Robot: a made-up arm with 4 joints. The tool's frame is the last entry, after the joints.
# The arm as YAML. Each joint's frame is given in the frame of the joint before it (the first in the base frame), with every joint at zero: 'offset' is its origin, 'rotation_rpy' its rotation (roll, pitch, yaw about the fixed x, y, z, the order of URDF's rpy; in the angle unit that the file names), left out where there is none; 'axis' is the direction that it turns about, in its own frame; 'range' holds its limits. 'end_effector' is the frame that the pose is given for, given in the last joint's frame.
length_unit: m
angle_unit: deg
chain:
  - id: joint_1
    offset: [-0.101, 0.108, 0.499]
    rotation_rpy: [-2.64, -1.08, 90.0]
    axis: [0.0, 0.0, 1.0]
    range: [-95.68, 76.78]
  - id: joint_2
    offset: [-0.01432, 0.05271, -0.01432]
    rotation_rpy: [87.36, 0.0, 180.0]
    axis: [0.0, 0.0, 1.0]
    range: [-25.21, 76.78]
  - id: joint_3
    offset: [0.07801, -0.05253, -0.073]
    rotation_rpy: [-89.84, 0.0, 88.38]
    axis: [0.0, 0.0, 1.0]
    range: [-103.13, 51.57]
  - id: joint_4
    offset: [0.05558, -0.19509, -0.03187]
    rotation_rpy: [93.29, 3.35, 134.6]
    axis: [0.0, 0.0, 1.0]
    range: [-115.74, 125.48]
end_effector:
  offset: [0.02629, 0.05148, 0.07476]
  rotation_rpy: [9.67, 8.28, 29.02]
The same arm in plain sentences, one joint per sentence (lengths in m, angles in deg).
The arm has four revolute joints in a row. What follows holds with every joint at zero, and every direction is one of the base frame's. The first joint sits 0.101 m along -x and 0.108 m along +y and 0.499 m along +z from the base frame's origin and rotates about the direction (-0.046098, -0.018799, 0.99876), from -95.68 to 76.78 deg. The second joint sits 0.052 m along -x and 0.014 m along -y and 0.017 m along -z from the first joint and rotates about -x, from -25.21 to 76.78 deg. The third joint sits 0.073 m along +x and 0.077 m along -y and 0.054 m along -z from the second joint and rotates about the direction (-0.0028, 0.998886, 0.047099), from -103.13 to 51.57 deg. The fourth joint sits 0.195 m along -x and 0.035 m along -y and 0.054 m along +z from the third joint and rotates about the direction (0.698786, -0.088898, 0.709786), from -115.74 to 125.48 deg. The tool frame, which is the frame that the pose is given for, sits 0.075 m along +x and 0.044 m along +y and 0.037 m along +z from the fourth joint; its axes are the base frame's turned by roll 41.42, pitch 43.47 and yaw 40.42 deg (as in URDF: about the fixed x, then y, then z).
